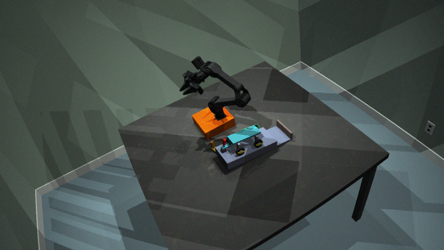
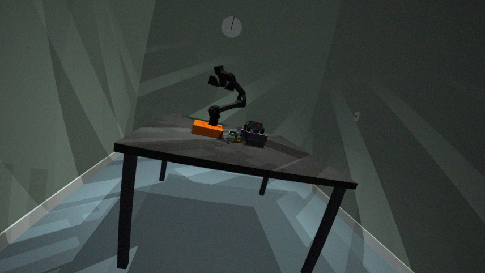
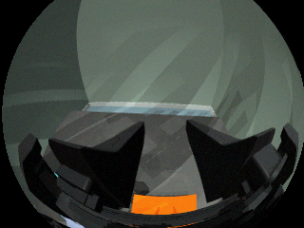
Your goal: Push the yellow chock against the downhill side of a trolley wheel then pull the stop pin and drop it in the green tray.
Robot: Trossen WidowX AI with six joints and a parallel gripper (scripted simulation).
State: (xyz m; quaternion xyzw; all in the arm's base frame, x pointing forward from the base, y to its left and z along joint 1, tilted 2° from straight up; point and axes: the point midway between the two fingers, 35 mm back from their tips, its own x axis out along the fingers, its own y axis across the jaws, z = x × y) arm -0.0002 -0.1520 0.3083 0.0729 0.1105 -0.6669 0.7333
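Now: gripper tip 34 cm above the yellow chock, 19 cm short of it and 6 cm to the right of it. Also, from my gripper tip: teal-topped trolley (32 cm ahead, 25 cm below, 20 cm to the left); then grey ramp (32 cm ahead, 31 cm below, 21 cm to the left); then red-headed stop pin (30 cm ahead, 23 cm below, 8 cm to the left).
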